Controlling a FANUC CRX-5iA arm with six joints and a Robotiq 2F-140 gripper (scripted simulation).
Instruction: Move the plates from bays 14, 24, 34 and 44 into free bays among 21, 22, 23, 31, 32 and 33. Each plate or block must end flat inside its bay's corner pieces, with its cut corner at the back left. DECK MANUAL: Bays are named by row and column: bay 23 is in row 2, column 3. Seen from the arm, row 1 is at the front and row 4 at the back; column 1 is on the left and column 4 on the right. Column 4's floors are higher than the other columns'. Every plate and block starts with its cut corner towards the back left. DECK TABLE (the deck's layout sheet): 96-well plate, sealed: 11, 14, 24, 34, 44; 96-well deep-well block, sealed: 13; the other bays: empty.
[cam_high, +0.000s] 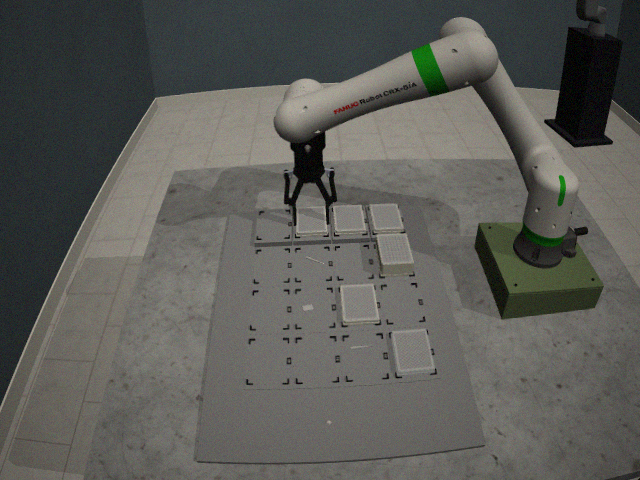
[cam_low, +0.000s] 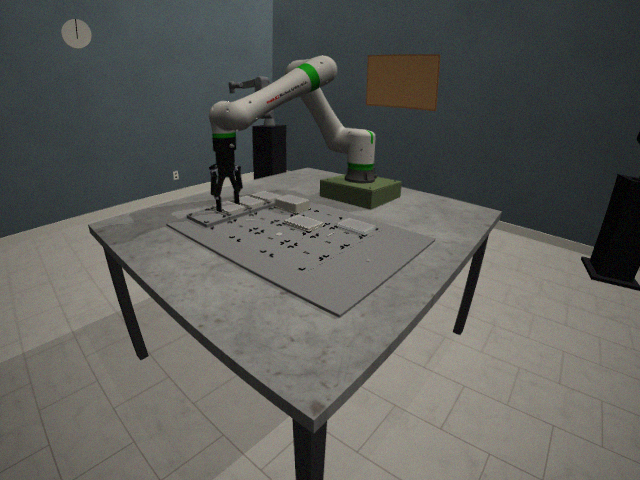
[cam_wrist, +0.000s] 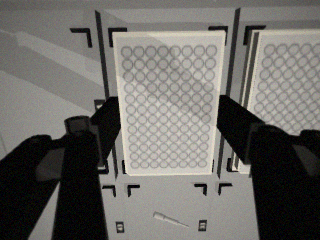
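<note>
The sealed deep-well block lies 20 cm to the left of my hand, 18 cm behind it and 2 cm below it. Also, from my hand: white pointed piece 47 cm to the left, 4 cm below, 1 cm behind.
</note>
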